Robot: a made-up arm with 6 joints. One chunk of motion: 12 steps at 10 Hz.
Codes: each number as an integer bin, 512 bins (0 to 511) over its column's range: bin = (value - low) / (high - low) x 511, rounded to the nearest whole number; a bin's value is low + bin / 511 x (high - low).
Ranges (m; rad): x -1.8..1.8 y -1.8..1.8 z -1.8..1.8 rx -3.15..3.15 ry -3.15..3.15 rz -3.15..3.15
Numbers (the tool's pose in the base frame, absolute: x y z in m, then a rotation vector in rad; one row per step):
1: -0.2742 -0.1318 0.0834 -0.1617 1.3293 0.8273
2: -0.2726 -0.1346 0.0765 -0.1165 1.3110 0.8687
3: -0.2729 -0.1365 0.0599 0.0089 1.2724 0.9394
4: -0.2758 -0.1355 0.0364 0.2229 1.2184 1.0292
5: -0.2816 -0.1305 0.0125 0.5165 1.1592 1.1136
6: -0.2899 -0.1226 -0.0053 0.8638 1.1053 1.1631
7: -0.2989 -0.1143 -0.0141 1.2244 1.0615 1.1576
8: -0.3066 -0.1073 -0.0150 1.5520 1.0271 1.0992
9: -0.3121 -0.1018 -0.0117 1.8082 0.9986 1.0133
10: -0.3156 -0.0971 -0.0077 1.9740 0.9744 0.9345
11: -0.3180 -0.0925 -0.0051 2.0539 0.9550 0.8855
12: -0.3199 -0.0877 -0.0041 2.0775 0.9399 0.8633
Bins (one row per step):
1: 217 237 267 242 363 323
2: 217 236 266 246 362 326
3: 217 236 264 256 359 332
4: 216 236 261 274 354 339
5: 216 237 257 297 350 346
6: 214 238 255 326 345 350
7: 213 239 253 355 342 349
8: 212 240 253 381 339 345
9: 211 241 254 402 336 338
10: 211 242 254 416 335 331
11: 210 242 255 422 333 327
12: 210 243 255 424 332 326

